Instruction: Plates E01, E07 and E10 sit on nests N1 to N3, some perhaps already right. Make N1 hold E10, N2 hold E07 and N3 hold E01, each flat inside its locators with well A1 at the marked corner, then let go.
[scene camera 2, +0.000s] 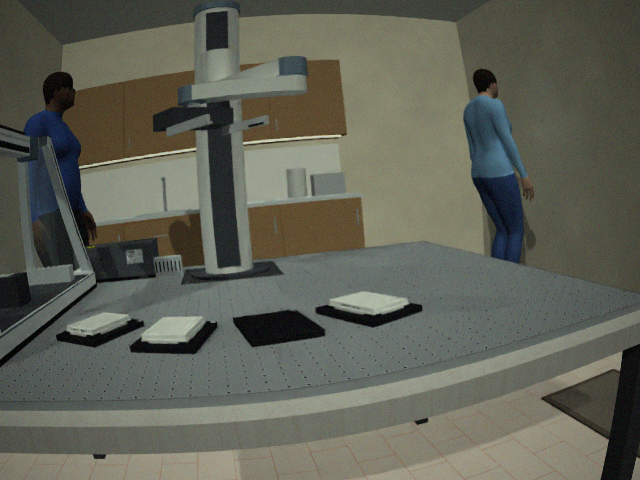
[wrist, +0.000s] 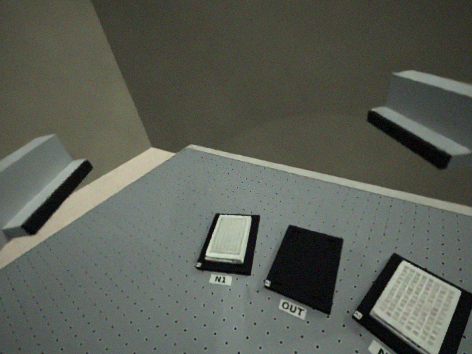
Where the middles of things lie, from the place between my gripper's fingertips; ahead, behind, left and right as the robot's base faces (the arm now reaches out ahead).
I see the black out nest (scene camera 2: 285, 327) 19 cm ahead of my hand, 2 cm to the left of it and 38 cm below it. Round my hand: black nest N1 (scene camera 2: 404, 312): 16 cm ahead, 19 cm to the left, 38 cm below; plate E01 (scene camera 2: 169, 330): 19 cm ahead, 16 cm to the right, 37 cm below; plate E10 (scene camera 2: 362, 303): 16 cm ahead, 19 cm to the left, 37 cm below.
